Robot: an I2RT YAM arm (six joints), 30 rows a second.
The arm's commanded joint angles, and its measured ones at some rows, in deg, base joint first. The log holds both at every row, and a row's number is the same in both.
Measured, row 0:
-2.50 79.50 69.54 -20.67 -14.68 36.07
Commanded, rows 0 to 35:
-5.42 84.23 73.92 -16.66 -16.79 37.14
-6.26 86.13 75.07 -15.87 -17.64 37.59
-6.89 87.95 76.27 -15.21 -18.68 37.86
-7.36 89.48 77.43 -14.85 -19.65 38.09
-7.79 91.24 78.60 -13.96 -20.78 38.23
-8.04 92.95 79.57 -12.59 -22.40 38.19
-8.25 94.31 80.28 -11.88 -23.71 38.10
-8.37 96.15 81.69 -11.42 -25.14 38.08
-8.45 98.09 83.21 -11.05 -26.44 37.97
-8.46 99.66 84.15 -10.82 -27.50 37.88
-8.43 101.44 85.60 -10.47 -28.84 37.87
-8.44 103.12 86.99 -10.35 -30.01 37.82
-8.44 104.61 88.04 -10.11 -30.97 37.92
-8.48 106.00 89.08 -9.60 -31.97 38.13
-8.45 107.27 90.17 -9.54 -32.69 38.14
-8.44 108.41 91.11 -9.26 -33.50 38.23
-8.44 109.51 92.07 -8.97 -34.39 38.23
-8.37 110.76 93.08 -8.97 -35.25 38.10
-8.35 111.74 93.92 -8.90 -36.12 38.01
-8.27 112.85 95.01 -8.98 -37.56 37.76
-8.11 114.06 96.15 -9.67 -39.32 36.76
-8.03 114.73 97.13 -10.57 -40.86 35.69
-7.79 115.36 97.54 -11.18 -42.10 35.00
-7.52 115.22 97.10 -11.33 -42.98 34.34
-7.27 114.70 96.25 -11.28 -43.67 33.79
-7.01 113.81 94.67 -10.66 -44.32 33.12
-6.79 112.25 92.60 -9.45 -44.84 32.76
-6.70 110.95 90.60 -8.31 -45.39 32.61
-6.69 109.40 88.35 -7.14 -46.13 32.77
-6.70 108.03 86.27 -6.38 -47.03 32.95
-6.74 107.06 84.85 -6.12 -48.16 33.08
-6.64 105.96 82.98 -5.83 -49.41 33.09
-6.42 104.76 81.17 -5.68 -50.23 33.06
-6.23 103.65 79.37 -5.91 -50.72 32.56
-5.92 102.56 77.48 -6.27 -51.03 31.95
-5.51 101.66 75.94 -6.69 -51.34 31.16
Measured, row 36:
-7.90 104.66 80.25 -2.76 -44.80 32.93
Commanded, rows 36 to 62:
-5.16 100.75 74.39 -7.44 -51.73 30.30
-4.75 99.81 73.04 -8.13 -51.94 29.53
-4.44 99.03 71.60 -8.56 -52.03 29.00
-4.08 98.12 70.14 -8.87 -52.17 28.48
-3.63 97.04 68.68 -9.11 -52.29 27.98
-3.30 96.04 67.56 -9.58 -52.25 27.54
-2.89 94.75 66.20 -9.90 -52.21 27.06
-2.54 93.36 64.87 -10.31 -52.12 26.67
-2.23 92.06 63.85 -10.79 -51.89 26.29
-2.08 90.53 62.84 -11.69 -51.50 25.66
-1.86 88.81 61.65 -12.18 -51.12 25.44
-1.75 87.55 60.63 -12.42 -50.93 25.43
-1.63 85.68 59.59 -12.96 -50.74 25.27
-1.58 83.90 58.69 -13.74 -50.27 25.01
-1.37 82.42 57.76 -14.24 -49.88 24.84
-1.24 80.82 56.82 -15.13 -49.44 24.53
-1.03 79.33 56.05 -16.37 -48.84 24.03
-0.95 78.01 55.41 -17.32 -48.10 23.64
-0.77 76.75 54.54 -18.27 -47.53 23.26
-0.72 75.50 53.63 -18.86 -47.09 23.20
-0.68 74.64 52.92 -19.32 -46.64 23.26
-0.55 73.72 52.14 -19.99 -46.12 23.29
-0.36 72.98 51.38 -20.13 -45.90 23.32
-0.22 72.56 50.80 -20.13 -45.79 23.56
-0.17 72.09 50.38 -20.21 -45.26 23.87
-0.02 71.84 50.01 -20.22 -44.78 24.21
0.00 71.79 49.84 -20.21 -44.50 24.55
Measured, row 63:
-2.44 71.50 52.10 -13.65 -41.56 24.32
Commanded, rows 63 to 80:
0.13 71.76 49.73 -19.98 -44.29 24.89
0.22 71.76 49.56 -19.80 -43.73 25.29
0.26 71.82 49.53 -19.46 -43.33 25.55
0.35 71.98 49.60 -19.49 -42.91 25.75
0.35 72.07 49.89 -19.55 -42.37 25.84
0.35 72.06 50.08 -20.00 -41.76 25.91
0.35 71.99 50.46 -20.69 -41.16 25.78
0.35 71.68 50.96 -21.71 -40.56 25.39
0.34 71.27 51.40 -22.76 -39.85 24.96
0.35 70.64 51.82 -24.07 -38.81 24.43
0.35 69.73 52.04 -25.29 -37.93 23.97
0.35 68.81 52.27 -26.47 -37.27 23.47
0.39 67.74 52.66 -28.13 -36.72 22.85
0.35 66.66 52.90 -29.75 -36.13 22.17
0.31 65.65 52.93 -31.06 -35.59 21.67
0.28 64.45 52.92 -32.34 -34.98 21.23
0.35 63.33 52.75 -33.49 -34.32 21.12
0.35 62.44 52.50 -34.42 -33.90 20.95
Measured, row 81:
0.01 65.04 52.69 -26.30 -36.77 23.46
